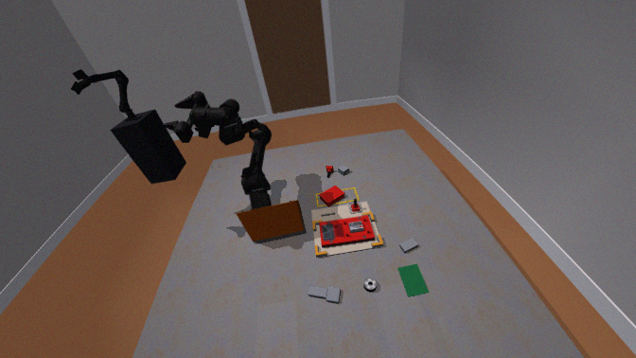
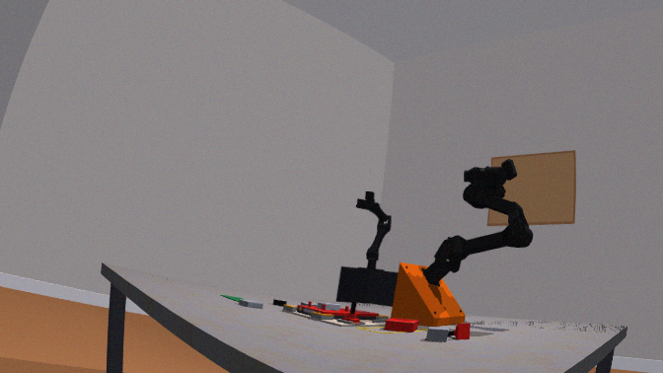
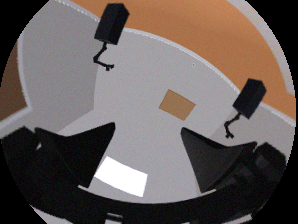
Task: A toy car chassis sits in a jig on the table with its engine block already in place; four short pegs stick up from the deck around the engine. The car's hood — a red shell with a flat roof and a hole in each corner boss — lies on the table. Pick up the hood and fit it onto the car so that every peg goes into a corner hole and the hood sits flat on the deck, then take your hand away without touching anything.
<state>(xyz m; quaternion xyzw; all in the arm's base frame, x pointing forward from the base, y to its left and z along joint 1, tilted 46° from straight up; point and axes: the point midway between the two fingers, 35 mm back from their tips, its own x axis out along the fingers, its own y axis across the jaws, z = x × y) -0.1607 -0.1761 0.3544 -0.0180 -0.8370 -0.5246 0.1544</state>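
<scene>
The red hood lies 510 mm ahead of my gripper tip, 10 mm to the left of it and 490 mm below it. Also, from my gripper tip: grey engine block 580 mm ahead, 190 mm to the right, 480 mm below; green plate 720 mm ahead, 420 mm to the right, 500 mm below; jig 540 mm ahead, 180 mm to the right, 490 mm below.
</scene>
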